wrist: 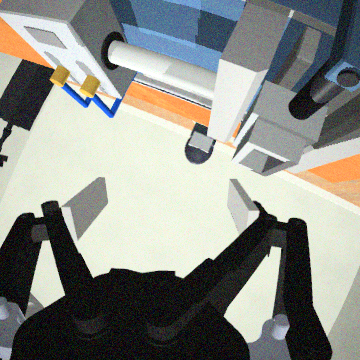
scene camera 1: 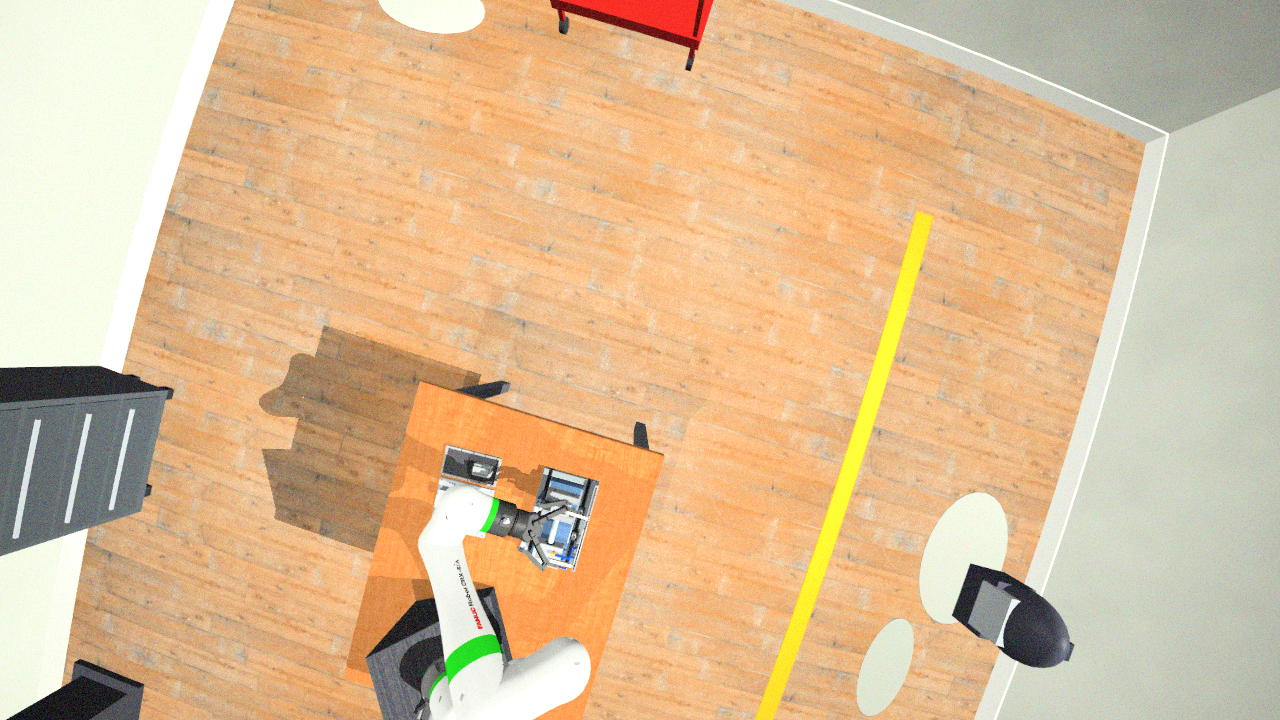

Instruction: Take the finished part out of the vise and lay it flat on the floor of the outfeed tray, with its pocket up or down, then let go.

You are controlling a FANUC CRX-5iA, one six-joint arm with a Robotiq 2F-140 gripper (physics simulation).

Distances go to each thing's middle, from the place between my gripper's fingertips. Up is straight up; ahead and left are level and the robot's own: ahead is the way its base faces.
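Scene:
Pale grey jaw block (wrist: 245,59): 8 cm to the left of my hand, 8 cm below it and 3 cm ahead of it. Relative to the white rod (wrist: 183,73), my hand is 3 cm past, 8 cm above and 8 cm to the right.

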